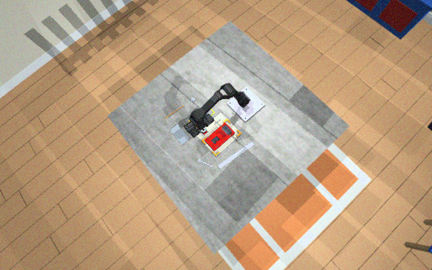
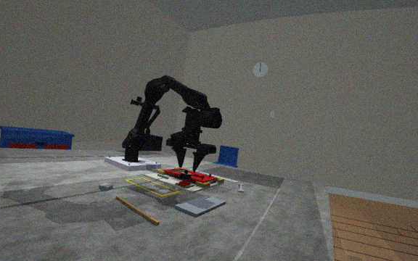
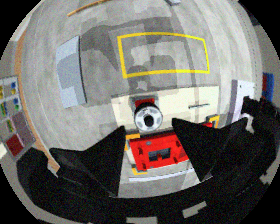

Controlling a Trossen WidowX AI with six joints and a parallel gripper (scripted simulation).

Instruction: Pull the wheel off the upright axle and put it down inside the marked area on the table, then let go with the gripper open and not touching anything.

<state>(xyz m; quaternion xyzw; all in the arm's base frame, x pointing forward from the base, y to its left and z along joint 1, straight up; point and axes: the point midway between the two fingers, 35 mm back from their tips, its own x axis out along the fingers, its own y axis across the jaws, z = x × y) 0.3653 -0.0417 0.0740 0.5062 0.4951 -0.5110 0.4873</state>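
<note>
My gripper tip is 2 cm above the wheel. Round my gripper tip: axle 3 cm below; then wooden stick 28 cm to the right, 6 cm below, 6 cm ahead; then small grey cube 25 cm to the right, 11 cm behind, 6 cm below.
</note>
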